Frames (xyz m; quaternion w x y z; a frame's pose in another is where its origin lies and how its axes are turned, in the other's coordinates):
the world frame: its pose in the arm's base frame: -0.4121 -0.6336 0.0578 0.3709 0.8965 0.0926 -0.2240
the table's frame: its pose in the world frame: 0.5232 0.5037 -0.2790 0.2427 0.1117 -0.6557 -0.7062
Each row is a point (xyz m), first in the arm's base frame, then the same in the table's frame.
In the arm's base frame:
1: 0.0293 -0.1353 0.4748
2: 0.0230 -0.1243 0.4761
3: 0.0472 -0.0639 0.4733
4: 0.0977 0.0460 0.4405
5: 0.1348 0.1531 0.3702
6: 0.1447 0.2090 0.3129
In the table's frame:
1: 0.4257 -0.5257 -0.2904
2: 0.4344 -0.5330 -0.2961
3: 0.4249 -0.5758 -0.3444
4: 0.4015 -0.6347 -0.4524
5: 0.3905 -0.6626 -0.5824
6: 0.3940 -0.6609 -0.6630

